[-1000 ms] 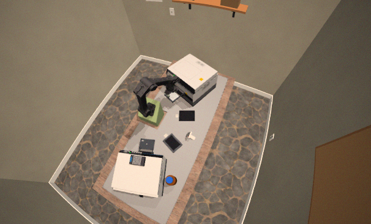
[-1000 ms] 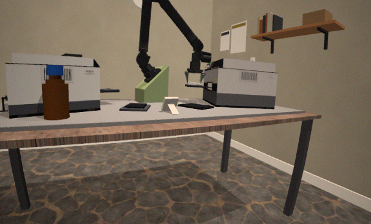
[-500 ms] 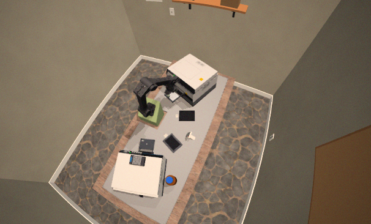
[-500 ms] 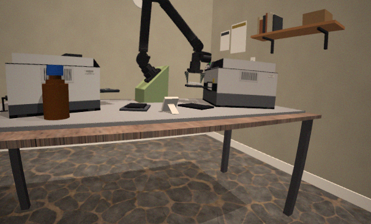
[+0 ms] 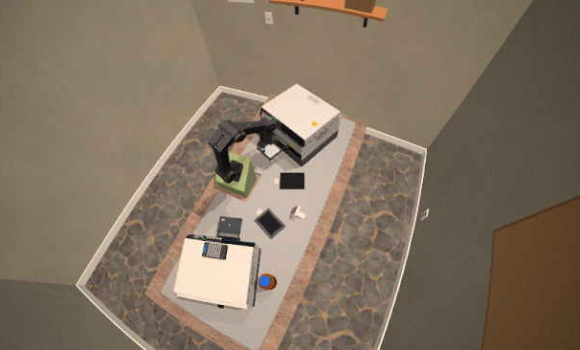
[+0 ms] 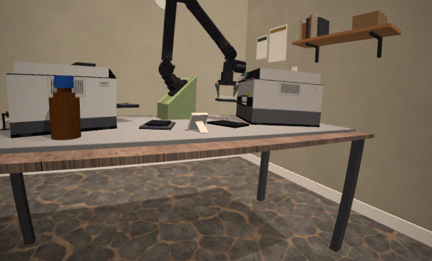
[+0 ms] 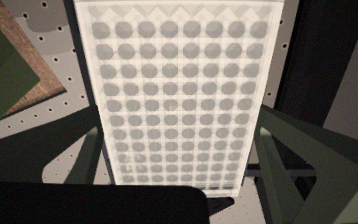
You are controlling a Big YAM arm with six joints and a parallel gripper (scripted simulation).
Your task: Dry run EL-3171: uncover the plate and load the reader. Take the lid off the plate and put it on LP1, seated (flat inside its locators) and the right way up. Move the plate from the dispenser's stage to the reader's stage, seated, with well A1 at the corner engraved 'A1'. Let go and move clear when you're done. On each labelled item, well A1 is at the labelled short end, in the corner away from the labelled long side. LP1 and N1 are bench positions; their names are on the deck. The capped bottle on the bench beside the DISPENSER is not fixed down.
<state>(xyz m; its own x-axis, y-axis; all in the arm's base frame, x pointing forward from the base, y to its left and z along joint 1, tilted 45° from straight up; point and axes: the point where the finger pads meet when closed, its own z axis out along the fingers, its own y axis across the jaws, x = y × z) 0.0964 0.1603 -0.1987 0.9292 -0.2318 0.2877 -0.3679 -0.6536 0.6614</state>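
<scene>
The lidded white well plate is right at my hand. Also, from my hand: black pad 22 cm ahead, 12 cm below, 10 cm to the right; dark lid 42 cm to the right, 22 cm ahead, 11 cm below; grey pad 42 cm to the right, 22 cm ahead, 12 cm below.
</scene>
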